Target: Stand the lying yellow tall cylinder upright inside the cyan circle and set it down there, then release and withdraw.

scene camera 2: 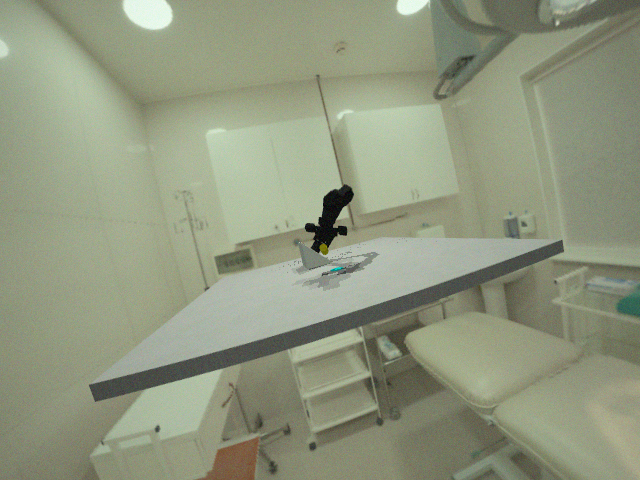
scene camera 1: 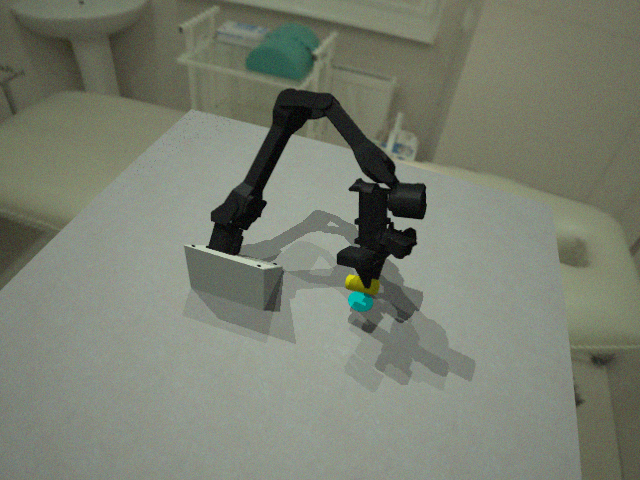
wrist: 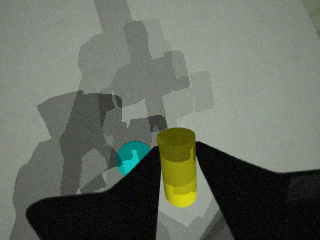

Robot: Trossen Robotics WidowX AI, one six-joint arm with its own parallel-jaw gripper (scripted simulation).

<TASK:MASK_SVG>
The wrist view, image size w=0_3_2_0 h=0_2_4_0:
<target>gripper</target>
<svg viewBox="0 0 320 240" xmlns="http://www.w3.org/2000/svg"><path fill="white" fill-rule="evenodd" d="M159 147L154 146L127 175L107 191L57 196L35 201L26 210L28 223L32 226L40 240L156 240L161 181ZM195 142L199 166L235 240L320 240L320 169L274 172L242 161L200 141Z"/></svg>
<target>yellow cylinder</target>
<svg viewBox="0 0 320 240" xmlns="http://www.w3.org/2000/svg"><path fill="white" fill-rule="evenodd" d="M169 128L161 131L156 137L160 152L165 197L169 203L178 207L185 207L191 205L197 198L195 133L187 128Z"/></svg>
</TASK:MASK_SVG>
